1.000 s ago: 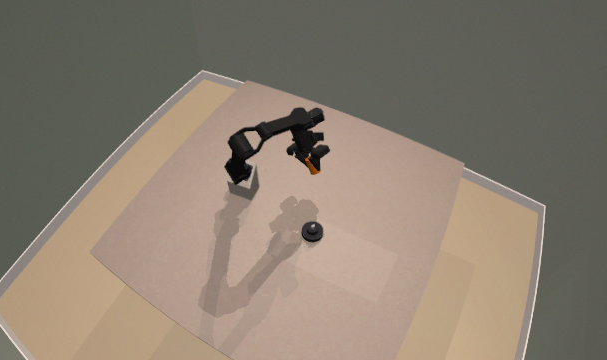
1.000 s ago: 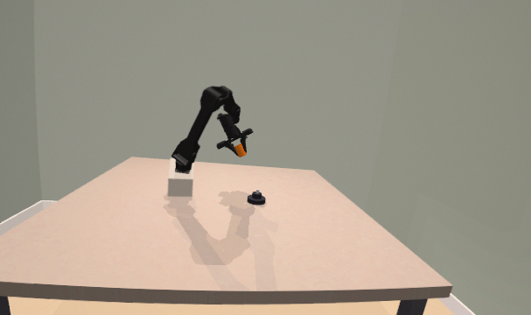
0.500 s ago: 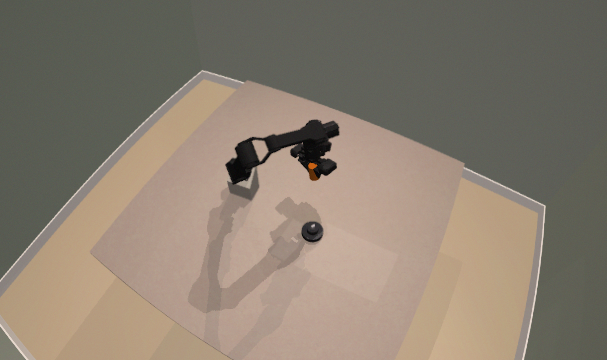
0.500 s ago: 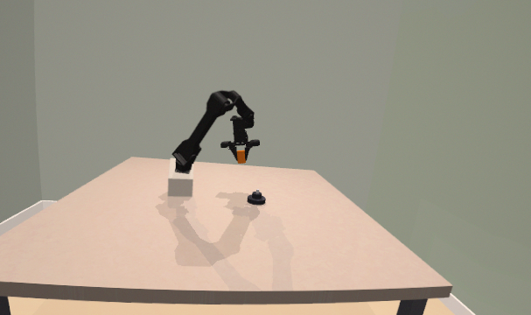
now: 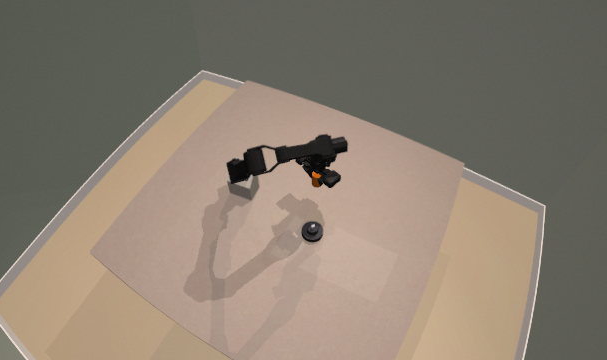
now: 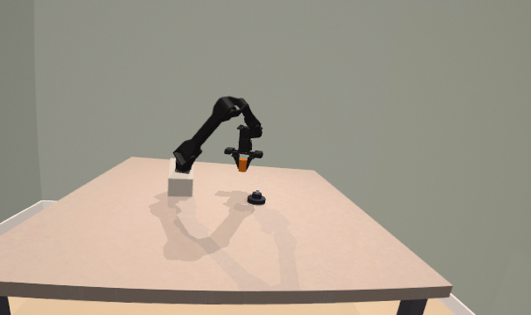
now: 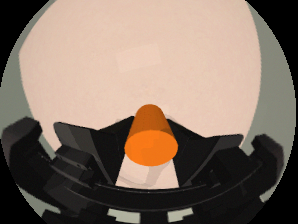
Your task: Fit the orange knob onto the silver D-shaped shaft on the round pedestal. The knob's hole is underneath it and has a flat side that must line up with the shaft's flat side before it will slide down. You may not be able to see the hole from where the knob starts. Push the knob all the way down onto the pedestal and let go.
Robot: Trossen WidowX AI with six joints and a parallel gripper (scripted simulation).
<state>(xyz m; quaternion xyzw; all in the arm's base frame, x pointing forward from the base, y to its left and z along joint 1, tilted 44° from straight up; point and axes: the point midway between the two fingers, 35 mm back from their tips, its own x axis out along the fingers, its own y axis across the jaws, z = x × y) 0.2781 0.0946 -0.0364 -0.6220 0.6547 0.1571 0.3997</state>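
Right now my gripper tip is 16 cm to the left of the round pedestal, 8 cm above it and 6 cm short of it. From my gripper tip the other things lie so: orange knob: 3 cm above.
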